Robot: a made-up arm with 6 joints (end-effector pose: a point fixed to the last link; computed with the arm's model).
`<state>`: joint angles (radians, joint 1 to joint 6).
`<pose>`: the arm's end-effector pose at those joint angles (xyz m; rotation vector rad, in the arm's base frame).
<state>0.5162 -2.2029 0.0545 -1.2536 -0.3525 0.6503</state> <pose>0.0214 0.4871 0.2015 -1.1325 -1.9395 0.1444</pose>
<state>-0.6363 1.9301 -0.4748 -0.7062 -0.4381 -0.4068</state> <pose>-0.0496 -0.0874 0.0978 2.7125 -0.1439 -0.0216</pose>
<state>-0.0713 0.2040 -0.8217 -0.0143 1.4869 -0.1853</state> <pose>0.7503 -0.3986 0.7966 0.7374 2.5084 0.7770</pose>
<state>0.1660 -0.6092 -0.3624 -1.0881 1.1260 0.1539</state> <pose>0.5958 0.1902 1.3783 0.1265 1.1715 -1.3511</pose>
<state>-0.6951 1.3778 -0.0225 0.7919 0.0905 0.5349</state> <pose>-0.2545 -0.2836 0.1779 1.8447 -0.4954 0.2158</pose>
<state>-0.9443 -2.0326 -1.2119 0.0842 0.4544 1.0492</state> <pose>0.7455 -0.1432 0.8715 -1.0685 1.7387 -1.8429</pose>
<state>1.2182 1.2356 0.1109 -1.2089 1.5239 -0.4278</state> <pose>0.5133 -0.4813 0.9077 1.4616 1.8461 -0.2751</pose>
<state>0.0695 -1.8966 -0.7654 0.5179 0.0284 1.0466</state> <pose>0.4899 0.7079 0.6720 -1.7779 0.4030 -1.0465</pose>
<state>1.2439 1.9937 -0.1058 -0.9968 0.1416 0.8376</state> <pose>0.5527 -0.3295 0.6301 0.3888 1.6354 -1.5044</pose>
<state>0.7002 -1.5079 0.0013 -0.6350 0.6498 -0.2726</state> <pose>-0.1064 0.9289 0.7267 -1.4654 0.4096 -0.3519</pose>
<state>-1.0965 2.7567 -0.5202 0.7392 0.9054 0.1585</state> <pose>0.6944 0.2639 0.2684 1.3291 -2.1029 1.4708</pose>
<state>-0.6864 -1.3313 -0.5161 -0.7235 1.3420 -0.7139</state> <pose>0.4494 -0.2921 1.4730 1.1087 1.4237 -0.8233</pose>
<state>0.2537 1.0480 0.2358 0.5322 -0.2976 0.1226</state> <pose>-0.2146 -0.5261 0.7334 1.0348 -0.2248 0.3414</pose>
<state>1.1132 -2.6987 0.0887 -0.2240 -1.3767 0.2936</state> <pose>-0.2349 0.0658 0.5664 1.7174 0.5312 -2.4096</pose>
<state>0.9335 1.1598 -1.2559 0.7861 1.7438 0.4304</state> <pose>0.6751 0.1609 0.5473 0.5606 -1.9967 -2.0536</pose>
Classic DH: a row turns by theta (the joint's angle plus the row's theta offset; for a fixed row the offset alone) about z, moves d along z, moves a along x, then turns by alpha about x. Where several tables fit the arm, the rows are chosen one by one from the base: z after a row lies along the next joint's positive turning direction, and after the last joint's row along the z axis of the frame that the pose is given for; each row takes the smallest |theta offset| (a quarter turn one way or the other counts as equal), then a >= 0, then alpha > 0; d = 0 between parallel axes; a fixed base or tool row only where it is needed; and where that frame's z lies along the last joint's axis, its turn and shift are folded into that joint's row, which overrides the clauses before.
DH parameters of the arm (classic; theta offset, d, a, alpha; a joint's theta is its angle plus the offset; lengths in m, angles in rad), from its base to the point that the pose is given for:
base (fixed): 1.2435 0.6735 0.09 -0.9447
joint 1: 0.4737 0.0961 0.0109 2.5725
joint 2: -1.0714 0.2899 -0.0242 1.7349
joint 3: -1.447 0.3276 -0.0337 1.6698
joint 4: 0.274 0.3547 0.0384 1.3223
joint 5: 0.2618 -0.0656 -0.0211 1.7342
joint 6: -0.2949 -1.004 0.2562 2.9042
tool (fixed): 2.8269 -0.778 0 0

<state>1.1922 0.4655 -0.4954 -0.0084 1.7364 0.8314</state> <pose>0.5492 0.4023 0.7056 -1.6876 2.3122 -0.2110</pose>
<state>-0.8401 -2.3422 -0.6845 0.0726 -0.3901 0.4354</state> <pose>0.5834 0.5030 0.9609 -1.2117 0.5400 -1.0368</pose>
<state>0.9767 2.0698 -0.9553 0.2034 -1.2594 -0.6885</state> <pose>0.0429 -0.3503 0.1551 1.8962 0.0160 0.3326</pose>
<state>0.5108 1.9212 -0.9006 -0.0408 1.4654 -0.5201</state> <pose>0.6807 0.0527 0.0584 -1.1193 -1.4235 -1.9933</pose>
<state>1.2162 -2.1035 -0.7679 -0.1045 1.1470 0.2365</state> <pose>0.2340 0.6028 -0.0074 -2.0494 -0.1020 -1.8865</pose>
